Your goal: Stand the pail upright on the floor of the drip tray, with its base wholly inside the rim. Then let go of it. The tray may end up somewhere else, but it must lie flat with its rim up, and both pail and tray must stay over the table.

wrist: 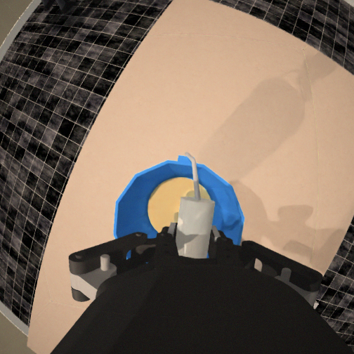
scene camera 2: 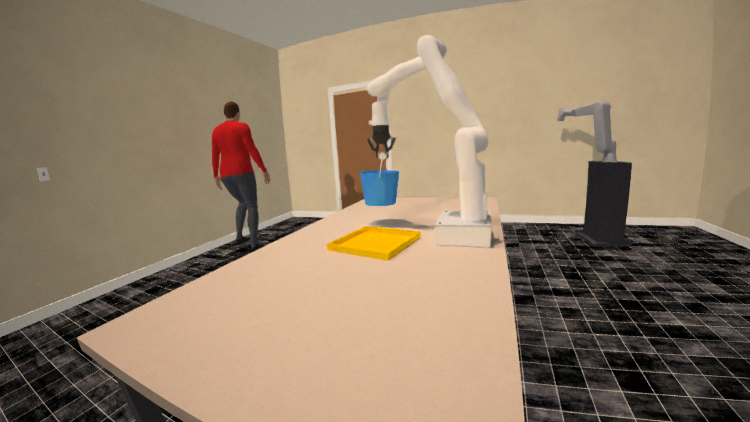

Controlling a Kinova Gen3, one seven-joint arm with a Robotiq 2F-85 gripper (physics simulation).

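Pixels of known places: arm's base at its link origin: (scene camera 2: pixel 473 217).
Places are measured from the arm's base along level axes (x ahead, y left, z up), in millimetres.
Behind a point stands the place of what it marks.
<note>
A blue pail (scene camera 2: pixel 379 188) @[z 95, x 387, y -180 mm] (wrist: pixel 132 205) hangs upright in the air by its handle, over the table beyond the drip tray; its shadow shows on the table beneath it. The pail's white handle grip (scene camera 2: pixel 382 156) @[z 236, x 370, y -208 mm] (wrist: pixel 195 227) is between the fingers of my gripper (scene camera 2: pixel 382 153) @[z 219, x 383, y -280 mm] (wrist: pixel 191 232), which is shut on it. In the wrist view a pale yellow round bottom shows inside the pail. The yellow drip tray (scene camera 2: pixel 369 243) @[z -79, x 390, y 64 mm] lies flat on the table with its rim up, nearer the scene camera than the pail. The tray does not show in the wrist view.
The tan table (scene camera 2: pixel 314 325) @[z -82, x 390, y 597 mm] (wrist: pixel 150 100) bears the white arm base (scene camera 2: pixel 463 234) @[z -38, x 44, y 88 mm], to the right of the tray. A person in a red top (scene camera 2: pixel 233 149) stands on the floor left of the table. A grey arm on a black pedestal (scene camera 2: pixel 607 202) stands at the right, away from the table.
</note>
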